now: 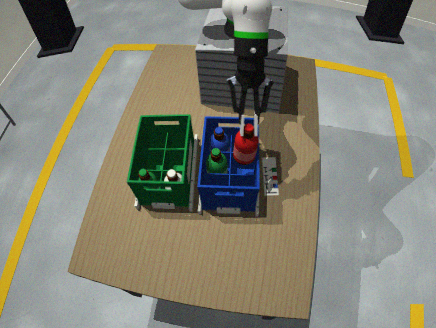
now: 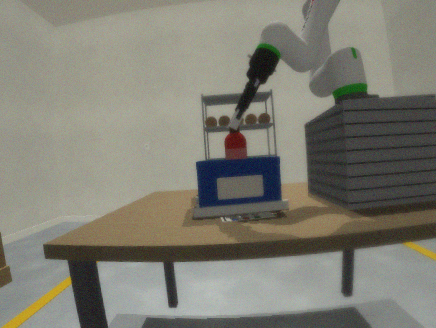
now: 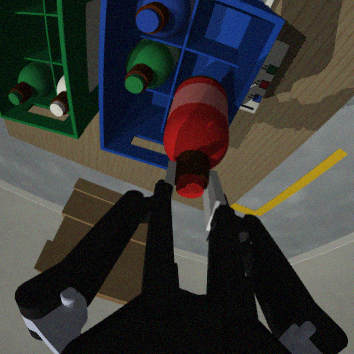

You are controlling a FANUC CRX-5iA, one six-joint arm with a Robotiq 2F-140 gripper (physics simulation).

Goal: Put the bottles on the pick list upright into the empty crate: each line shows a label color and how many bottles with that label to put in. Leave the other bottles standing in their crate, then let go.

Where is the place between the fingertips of my gripper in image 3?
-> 189, 177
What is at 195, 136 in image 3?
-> A red bottle.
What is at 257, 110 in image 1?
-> My gripper.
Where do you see a green bottle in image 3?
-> At 148, 64
